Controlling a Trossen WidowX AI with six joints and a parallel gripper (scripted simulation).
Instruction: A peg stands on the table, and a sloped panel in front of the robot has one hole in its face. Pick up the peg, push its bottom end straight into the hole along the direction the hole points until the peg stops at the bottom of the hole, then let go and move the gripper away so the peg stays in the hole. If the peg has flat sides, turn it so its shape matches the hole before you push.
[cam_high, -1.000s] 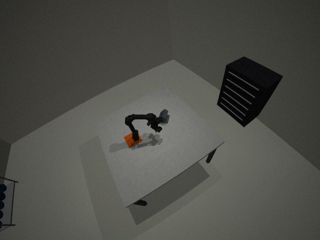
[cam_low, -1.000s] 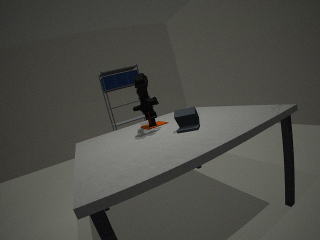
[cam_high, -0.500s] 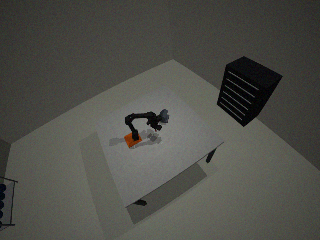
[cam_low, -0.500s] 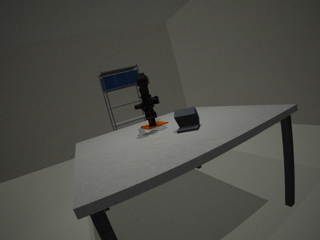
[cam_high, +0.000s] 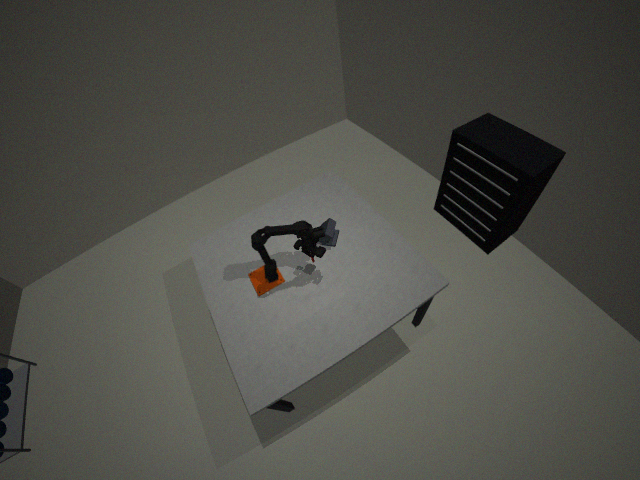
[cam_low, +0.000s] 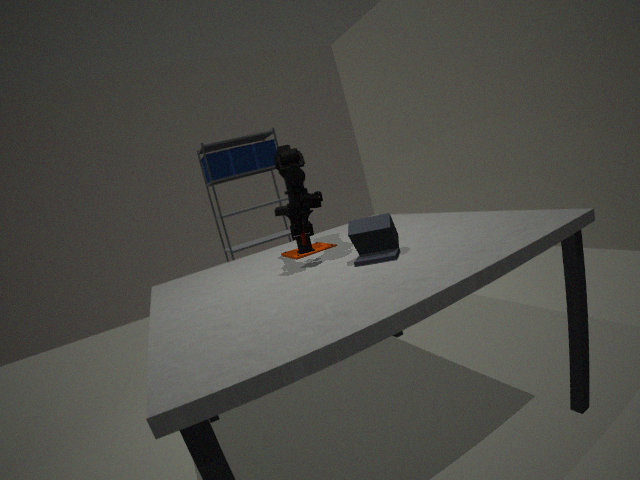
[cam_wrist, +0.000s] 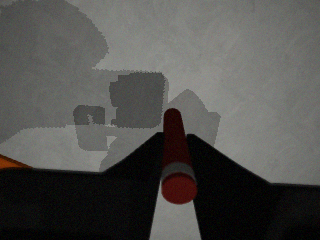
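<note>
Right now my gripper tip is 180 mm to the right of the grey sloped panel, 160 mm short of it and 50 mm above it. Also, from my gripper tip: red peg 20 mm above.
</note>
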